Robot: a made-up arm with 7 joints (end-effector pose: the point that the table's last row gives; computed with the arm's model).
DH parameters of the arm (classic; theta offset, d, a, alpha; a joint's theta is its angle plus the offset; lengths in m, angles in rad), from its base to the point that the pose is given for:
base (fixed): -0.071 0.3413 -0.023 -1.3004
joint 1: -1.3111 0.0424 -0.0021 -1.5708
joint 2: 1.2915 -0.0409 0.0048 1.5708
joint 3: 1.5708 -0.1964 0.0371 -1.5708
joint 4: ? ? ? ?
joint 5: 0 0.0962 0.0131 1.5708
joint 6: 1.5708 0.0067 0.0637 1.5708
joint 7: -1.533 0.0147 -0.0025 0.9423
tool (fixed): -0.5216 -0.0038 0 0
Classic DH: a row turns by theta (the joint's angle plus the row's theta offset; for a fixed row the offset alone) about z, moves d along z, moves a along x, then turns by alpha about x.
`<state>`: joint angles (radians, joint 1 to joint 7).
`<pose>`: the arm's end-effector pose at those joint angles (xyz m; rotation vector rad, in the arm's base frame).
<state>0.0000 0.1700 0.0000 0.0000 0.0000 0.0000 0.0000</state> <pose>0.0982 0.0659 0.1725 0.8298 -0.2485 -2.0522</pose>
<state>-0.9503 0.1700 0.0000 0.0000 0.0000 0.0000 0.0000</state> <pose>0.1941 0.0134 0.3371 1.7214 -0.9485 -1.7327</pose>
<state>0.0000 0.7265 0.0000 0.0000 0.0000 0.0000 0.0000</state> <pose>0.1065 0.1381 0.2052 1.1591 0.2710 -2.2843</pose>
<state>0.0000 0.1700 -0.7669 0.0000 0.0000 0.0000 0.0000</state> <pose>0.0402 -0.0717 0.1630 0.5217 -0.7460 -2.6891</pose>
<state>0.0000 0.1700 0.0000 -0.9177 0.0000 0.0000 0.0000</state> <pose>0.0233 0.0475 0.3027 1.7141 -0.8556 -1.6618</pose>
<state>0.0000 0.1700 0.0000 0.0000 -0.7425 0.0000 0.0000</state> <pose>0.0956 0.0827 0.1625 0.3829 -0.8193 -1.6107</pose>
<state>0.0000 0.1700 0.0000 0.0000 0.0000 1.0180 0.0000</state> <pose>0.0625 0.0765 0.1179 -0.2138 0.4080 -2.0606</pose>
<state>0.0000 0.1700 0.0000 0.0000 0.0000 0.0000 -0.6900</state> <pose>0.0990 0.0635 0.1719 0.5606 -0.6920 -2.6297</pose>
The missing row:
joint 4: -1.5708 -0.0061 0.0258 -1.5708
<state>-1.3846 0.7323 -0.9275 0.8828 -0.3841 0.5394 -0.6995</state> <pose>0.3074 0.0692 0.2577 0.3805 0.3826 -2.8492</pose>
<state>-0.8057 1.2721 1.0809 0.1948 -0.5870 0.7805 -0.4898</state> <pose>0.0469 0.2924 0.4582 1.4965 -0.6768 -1.4182</pose>
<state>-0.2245 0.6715 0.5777 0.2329 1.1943 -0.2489 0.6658</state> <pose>0.1354 0.2020 0.2449 2.1851 1.4606 -1.0708</pose>
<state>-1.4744 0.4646 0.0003 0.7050 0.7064 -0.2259 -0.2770</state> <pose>0.2737 0.0217 0.4133 2.3045 0.2688 -1.9915</pose>
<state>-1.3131 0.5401 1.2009 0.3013 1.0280 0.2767 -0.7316</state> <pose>0.1552 0.2652 0.3726 1.1886 0.0485 -1.4533</pose>
